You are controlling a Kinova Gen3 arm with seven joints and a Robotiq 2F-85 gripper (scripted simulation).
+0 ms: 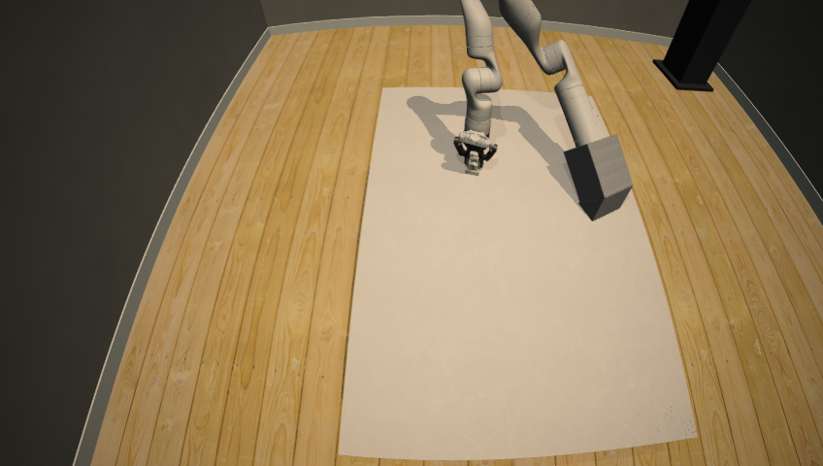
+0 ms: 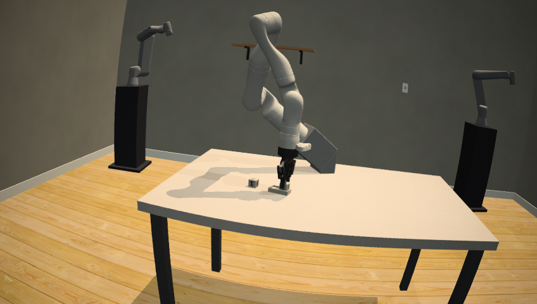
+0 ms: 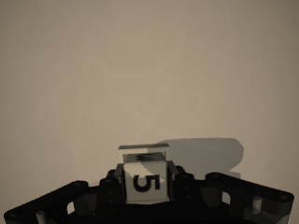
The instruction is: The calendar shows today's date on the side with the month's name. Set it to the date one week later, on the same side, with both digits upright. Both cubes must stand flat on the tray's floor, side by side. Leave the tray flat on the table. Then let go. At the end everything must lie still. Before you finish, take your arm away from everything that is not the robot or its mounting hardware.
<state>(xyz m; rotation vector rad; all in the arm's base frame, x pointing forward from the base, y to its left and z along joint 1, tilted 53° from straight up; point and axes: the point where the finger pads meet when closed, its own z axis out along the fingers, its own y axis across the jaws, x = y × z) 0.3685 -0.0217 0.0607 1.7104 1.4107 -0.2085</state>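
Now: the white calendar tray 10 mm behind my hand, 20 mm to the right of it and 30 mm below it. The rest, counted from my hand: white digit cube: 50 mm behind, 120 mm to the right, 20 mm below.
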